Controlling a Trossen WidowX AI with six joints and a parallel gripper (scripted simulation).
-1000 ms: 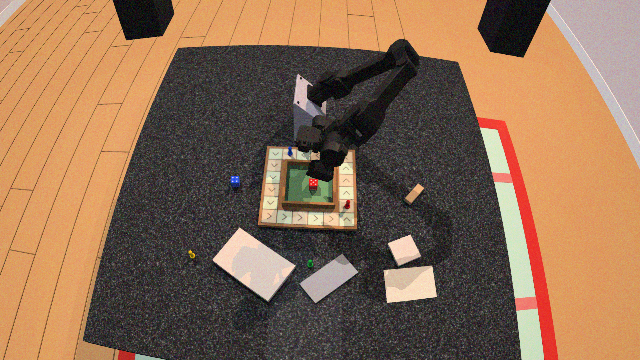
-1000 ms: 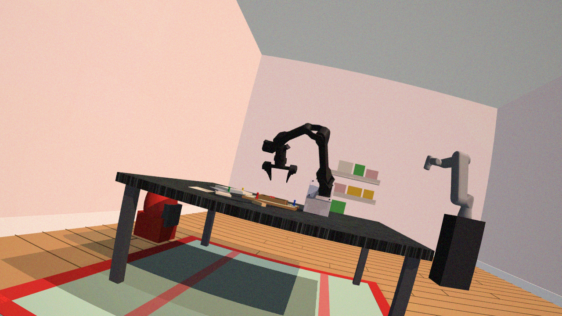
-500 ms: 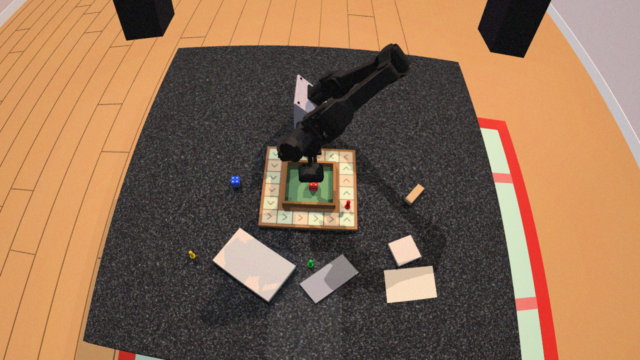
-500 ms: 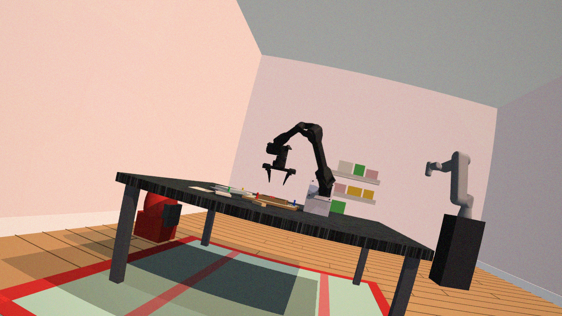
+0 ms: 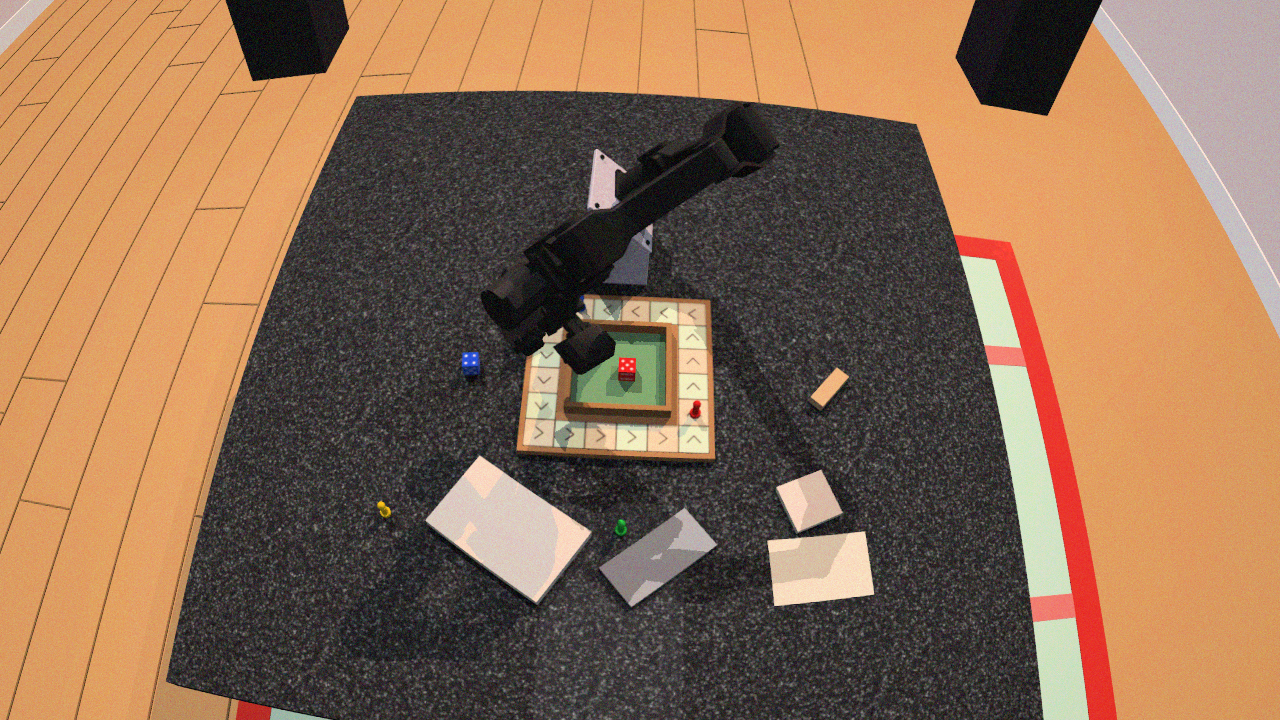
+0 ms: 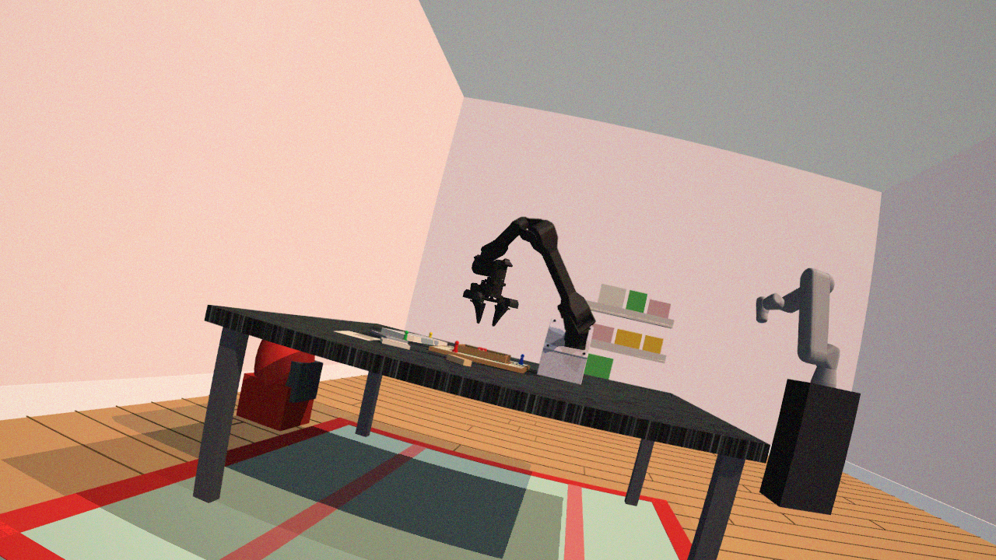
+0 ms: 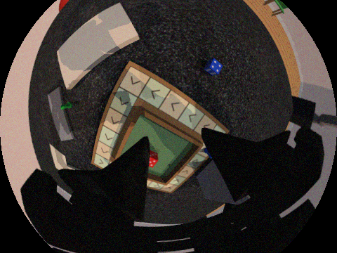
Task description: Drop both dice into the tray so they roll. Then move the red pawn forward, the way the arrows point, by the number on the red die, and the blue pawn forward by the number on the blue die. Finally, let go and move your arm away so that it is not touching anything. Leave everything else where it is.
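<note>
The red pawn lies 20 cm to the left of my gripper tip, 8 cm below it and 5 cm ahead of it. Round my gripper tip: blue pawn: 14 cm behind, 8 cm below, 3 cm to the left; yellow pawn: 25 cm to the right, 22 cm ahead, 10 cm below; green pawn: 23 cm ahead, 10 cm below, 9 cm to the left.
</note>
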